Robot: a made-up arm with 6 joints. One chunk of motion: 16 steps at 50 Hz.
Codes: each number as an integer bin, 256 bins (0 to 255) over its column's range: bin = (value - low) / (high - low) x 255, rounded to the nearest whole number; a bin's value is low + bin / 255 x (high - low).
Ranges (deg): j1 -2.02..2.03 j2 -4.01..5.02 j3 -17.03..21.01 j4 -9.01..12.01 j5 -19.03..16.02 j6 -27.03..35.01
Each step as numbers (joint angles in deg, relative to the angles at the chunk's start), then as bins.
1 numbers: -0.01 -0.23 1.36 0.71 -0.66 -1.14
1 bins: 127 107 123 118 134 106
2 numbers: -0.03 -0.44 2.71 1.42 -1.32 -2.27
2 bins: 125 101 132 127 129 102
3 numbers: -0.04 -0.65 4.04 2.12 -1.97 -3.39
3 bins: 125 95 141 135 124 97
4 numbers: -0.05 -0.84 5.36 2.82 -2.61 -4.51
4 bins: 124 90 150 144 119 93
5 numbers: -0.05 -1.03 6.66 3.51 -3.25 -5.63
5 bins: 124 84 159 152 115 88
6 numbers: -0.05 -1.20 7.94 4.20 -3.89 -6.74
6 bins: 124 79 167 160 110 83
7 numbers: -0.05 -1.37 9.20 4.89 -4.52 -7.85
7 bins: 124 75 176 169 106 79
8 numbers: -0.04 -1.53 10.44 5.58 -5.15 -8.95
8 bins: 125 70 184 177 101 74
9 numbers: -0.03 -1.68 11.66 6.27 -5.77 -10.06
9 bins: 125 66 192 185 96 70
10 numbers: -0.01 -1.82 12.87 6.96 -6.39 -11.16
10 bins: 127 62 200 194 92 65
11 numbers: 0.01 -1.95 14.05 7.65 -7.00 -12.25
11 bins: 128 58 208 202 88 61
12 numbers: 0.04 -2.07 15.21 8.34 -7.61 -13.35
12 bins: 130 55 216 210 83 56
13 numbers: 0.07 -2.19 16.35 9.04 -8.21 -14.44
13 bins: 132 51 224 219 79 52
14 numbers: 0.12 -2.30 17.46 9.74 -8.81 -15.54
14 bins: 135 48 231 227 74 47
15 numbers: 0.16 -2.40 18.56 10.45 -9.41 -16.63
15 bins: 137 45 239 236 70 43
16 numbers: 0.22 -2.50 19.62 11.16 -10.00 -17.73
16 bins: 141 43 246 245 66 38
